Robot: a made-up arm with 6 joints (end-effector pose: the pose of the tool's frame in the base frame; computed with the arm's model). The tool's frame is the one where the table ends.
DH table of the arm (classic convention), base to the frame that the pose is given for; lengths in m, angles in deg. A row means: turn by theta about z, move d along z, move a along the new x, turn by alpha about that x. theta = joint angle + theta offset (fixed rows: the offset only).
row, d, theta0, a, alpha
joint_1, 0.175, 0, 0, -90
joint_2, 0, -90, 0.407, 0
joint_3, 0.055, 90, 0, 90
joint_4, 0.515, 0, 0, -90
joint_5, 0, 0, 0, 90
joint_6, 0.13, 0, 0, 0
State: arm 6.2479 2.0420 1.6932 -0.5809 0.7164 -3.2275
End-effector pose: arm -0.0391 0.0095 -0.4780 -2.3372 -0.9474 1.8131
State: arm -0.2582 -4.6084 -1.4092 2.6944 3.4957 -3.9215
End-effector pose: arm 0.5381 -0.1054 0.5014 -0.1479 3.1202 -0.2510
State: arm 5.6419 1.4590 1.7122 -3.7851 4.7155 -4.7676
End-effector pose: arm 0.2148 -0.1891 -0.2917 1.2480 -1.1573 -1.2712
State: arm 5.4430 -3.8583 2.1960 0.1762 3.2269 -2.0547
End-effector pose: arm -0.0376 0.1214 -0.1779 -1.3869 1.6889 -2.2010
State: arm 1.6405 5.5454 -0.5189 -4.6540 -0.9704 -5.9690
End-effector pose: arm 0.1099 -0.8258 0.6639 -0.7425 1.3715 -1.6331
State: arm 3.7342 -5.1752 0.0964 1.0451 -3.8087 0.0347
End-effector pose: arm -0.5642 -0.5301 0.4669 1.9050 1.3586 0.9048
